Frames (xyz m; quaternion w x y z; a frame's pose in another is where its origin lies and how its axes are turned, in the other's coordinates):
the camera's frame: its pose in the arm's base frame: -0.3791 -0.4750 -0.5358 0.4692 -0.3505 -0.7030 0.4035
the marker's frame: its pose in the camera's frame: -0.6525 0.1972 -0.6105 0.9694 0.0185 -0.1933 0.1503
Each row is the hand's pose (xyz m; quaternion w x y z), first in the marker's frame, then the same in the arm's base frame.
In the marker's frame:
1: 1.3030 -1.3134 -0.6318 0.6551 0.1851 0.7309 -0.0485
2: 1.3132 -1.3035 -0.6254 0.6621 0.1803 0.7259 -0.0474
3: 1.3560 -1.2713 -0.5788 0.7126 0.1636 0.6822 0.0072
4: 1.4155 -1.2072 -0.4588 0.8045 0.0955 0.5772 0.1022
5: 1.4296 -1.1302 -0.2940 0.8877 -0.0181 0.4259 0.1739
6: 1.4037 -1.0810 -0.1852 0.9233 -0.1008 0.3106 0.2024
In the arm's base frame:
1: -0.1708 0.3919 0.6042 0.7866 -0.5479 -0.1899 0.2121
2: -0.1796 0.3979 0.5928 0.7825 -0.5498 -0.1984 0.2145
3: -0.2339 0.4099 0.5486 0.7292 -0.5875 -0.2354 0.2602
4: -0.3474 0.3973 0.4537 0.6028 -0.6492 -0.3315 0.3244
5: -0.4649 0.3245 0.3347 0.4375 -0.6781 -0.4667 0.3619
6: -0.5217 0.2480 0.2581 0.3197 -0.6705 -0.5572 0.3712

